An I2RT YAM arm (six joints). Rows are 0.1 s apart.
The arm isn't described. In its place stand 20 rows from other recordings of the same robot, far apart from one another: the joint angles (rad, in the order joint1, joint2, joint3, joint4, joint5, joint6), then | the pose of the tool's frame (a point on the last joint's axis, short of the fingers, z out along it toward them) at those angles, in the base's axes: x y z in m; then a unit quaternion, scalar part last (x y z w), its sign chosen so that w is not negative.
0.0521, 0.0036, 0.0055, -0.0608, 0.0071, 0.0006 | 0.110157 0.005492 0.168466 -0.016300 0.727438 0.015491 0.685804
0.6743, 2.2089, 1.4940, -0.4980, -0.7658, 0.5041 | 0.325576 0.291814 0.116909 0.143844 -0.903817 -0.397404 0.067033
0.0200, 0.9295, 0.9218, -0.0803, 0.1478, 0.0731 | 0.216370 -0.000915 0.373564 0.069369 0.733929 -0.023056 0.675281
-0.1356, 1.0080, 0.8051, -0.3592, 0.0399, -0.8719 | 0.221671 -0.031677 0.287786 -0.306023 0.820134 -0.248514 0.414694
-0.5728, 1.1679, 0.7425, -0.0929, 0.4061, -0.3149 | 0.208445 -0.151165 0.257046 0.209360 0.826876 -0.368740 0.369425
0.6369, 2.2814, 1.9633, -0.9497, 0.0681, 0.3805 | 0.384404 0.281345 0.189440 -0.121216 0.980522 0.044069 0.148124
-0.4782, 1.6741, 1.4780, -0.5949, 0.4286, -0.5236 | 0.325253 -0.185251 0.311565 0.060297 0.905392 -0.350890 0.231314
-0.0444, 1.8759, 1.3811, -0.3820, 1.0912, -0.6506 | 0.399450 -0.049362 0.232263 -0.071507 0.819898 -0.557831 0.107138
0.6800, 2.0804, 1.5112, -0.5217, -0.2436, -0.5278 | 0.334875 0.281844 0.166165 -0.571269 0.777225 0.135611 0.226236
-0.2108, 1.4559, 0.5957, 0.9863, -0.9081, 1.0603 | 0.289612 -0.033270 0.241256 0.087889 0.673489 0.542067 0.494825
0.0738, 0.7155, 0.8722, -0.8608, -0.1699, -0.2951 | 0.135706 0.016069 0.313566 -0.200877 0.882418 0.030333 0.424342
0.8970, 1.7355, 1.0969, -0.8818, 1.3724, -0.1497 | 0.214367 0.212543 0.195154 -0.372713 0.677871 -0.582582 0.249349
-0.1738, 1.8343, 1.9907, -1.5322, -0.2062, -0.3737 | 0.338617 -0.052051 0.359035 -0.108751 0.984026 0.072438 0.120912
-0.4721, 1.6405, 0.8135, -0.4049, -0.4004, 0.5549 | 0.259181 -0.116759 0.136479 0.445311 0.857882 0.202689 0.157016
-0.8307, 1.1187, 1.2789, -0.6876, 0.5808, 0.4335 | 0.138403 -0.180513 0.397069 0.605921 0.585867 -0.337573 0.419123
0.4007, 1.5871, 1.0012, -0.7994, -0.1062, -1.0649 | 0.258002 0.113393 0.184464 -0.668793 0.735778 0.019807 0.104661
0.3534, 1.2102, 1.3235, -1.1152, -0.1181, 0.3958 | 0.207209 0.080908 0.355709 0.003753 0.958280 0.155219 0.239986
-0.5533, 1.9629, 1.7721, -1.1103, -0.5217, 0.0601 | 0.350284 -0.195502 0.268840 0.255998 0.923191 0.216122 0.188347
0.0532, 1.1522, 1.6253, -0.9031, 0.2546, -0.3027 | 0.202209 0.001789 0.474540 -0.080313 0.833826 -0.172670 0.518140
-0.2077, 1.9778, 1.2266, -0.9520, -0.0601, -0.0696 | 0.323408 -0.065969 0.123995 -0.070796 -0.994845 -0.038831 0.061346
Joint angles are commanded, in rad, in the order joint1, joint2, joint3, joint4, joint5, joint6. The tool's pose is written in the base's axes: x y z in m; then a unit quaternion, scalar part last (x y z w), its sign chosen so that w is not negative. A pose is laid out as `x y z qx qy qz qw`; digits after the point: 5 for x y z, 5 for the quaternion.
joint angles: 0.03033, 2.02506, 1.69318, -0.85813, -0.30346, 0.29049
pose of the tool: 0.42663 0.02359 0.22739 0.09754 0.96616 0.17639 0.16096
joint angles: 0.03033, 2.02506, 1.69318, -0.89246, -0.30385, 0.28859
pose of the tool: 0.42317 0.02350 0.22607 0.09951 0.96894 0.17424 0.14455
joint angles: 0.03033, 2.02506, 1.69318, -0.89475, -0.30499, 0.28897
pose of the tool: 0.42293 0.02353 0.22600 0.09979 0.96902 0.17466 0.14330
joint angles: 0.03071, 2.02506, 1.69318, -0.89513, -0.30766, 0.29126
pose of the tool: 0.42287 0.02378 0.22601 0.10049 0.96878 0.17611 0.14264
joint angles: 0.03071, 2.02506, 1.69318, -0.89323, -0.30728, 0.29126
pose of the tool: 0.42306 0.02377 0.22608 0.10037 0.96867 0.17605 0.14360
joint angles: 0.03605, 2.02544, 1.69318, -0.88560, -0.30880, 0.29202
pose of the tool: 0.42374 0.02611 0.22622 0.09738 0.96825 0.17769 0.14641
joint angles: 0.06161, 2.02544, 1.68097, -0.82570, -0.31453, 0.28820
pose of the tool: 0.42737 0.03740 0.22511 0.07846 0.96523 0.18534 0.16681
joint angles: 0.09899, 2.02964, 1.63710, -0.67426, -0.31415, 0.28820
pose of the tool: 0.43510 0.05427 0.21746 0.05152 0.95590 0.19604 0.21252
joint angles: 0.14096, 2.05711, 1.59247, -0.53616, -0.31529, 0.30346
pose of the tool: 0.44150 0.07380 0.19995 0.03293 0.94822 0.20815 0.23764
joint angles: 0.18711, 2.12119, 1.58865, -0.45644, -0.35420, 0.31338
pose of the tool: 0.44833 0.09745 0.17609 0.00907 0.94431 0.23343 0.23175
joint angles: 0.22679, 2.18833, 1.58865, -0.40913, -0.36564, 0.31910
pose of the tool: 0.45133 0.11721 0.14925 -0.00677 0.94609 0.24172 0.21551
